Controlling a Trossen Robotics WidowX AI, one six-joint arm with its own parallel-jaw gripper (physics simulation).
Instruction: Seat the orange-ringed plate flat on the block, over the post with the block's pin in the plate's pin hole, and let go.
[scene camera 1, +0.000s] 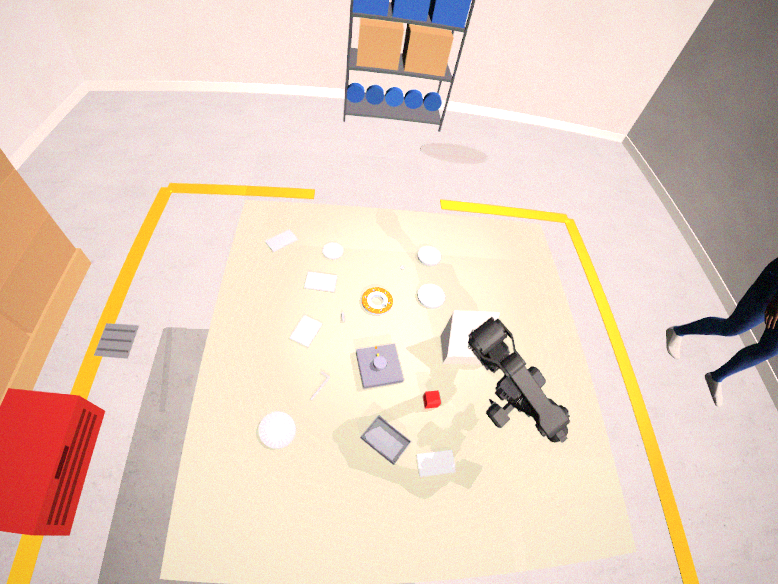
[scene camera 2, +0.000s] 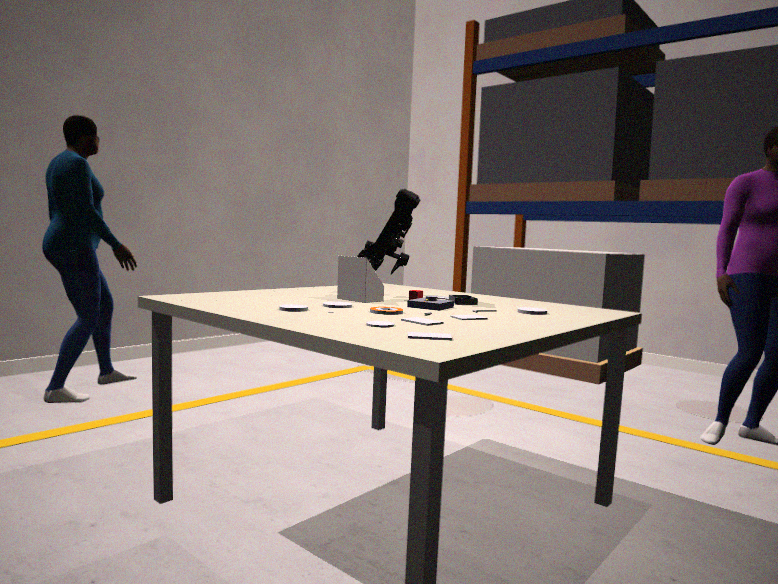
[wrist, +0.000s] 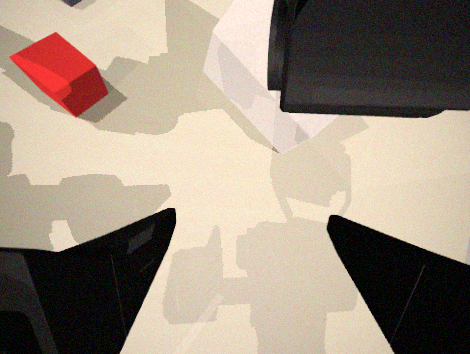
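Pixels of known places: gripper, fingertip midpoint: (scene camera 2: 380, 270) (wrist: 252, 218); arm's base at its link origin: (scene camera 2: 359, 273) (wrist: 324, 53).
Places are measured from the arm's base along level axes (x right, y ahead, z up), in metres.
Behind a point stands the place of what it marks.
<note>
The orange-ringed plate (scene camera 1: 365, 301) {x 0.154, y 0.357, z -0.088 m} (scene camera 2: 374, 309) {x 0.210, y 0.308, z -0.087 m} lies flat on the table, apart from the block. The square grey-purple block (scene camera 1: 370, 378) {x -0.125, y 0.323, z -0.075 m} (scene camera 2: 430, 304) {x -0.023, y 0.341, z -0.080 m} also lies on the table. Its round post (scene camera 1: 379, 362) {x -0.077, y 0.300, z -0.060 m} stands near the middle, with the small yellow pin (scene camera 1: 376, 348) {x -0.024, y 0.311, z -0.073 m} beside it, on the side towards the plate. The plate's pin hole is too small to make out. My gripper (scene camera 1: 493, 409) (scene camera 2: 399, 264) (wrist: 252, 218) {x -0.160, y -0.050, z 0.007 m} is open and empty, raised above the table, to the right of the block in the first scene view and well away from the plate.
A red cube (scene camera 1: 431, 399) {x -0.181, y 0.142, z -0.058 m} (scene camera 2: 415, 294) {x -0.156, y 0.150, z -0.071 m} (wrist: 60, 70) {x -0.176, y 0.128, z -0.058 m} lies near the block. A grey tray (scene camera 1: 370, 446) {x -0.321, y 0.309, z -0.097 m} and a white ribbed dome (scene camera 1: 276, 429) {x -0.300, y 0.575, z -0.086 m} stand farther off. The tall white box (scene camera 1: 458, 352) {x -0.033, y 0.060, z -0.031 m} (scene camera 2: 356, 278) {x 0.060, y 0.051, z -0.013 m} stands by the arm's base. White discs (scene camera 1: 431, 295) {x 0.209, y 0.127, z -0.088 m} and flat pieces (scene camera 1: 321, 281) {x 0.220, y 0.516, z -0.092 m} surround the plate.
</note>
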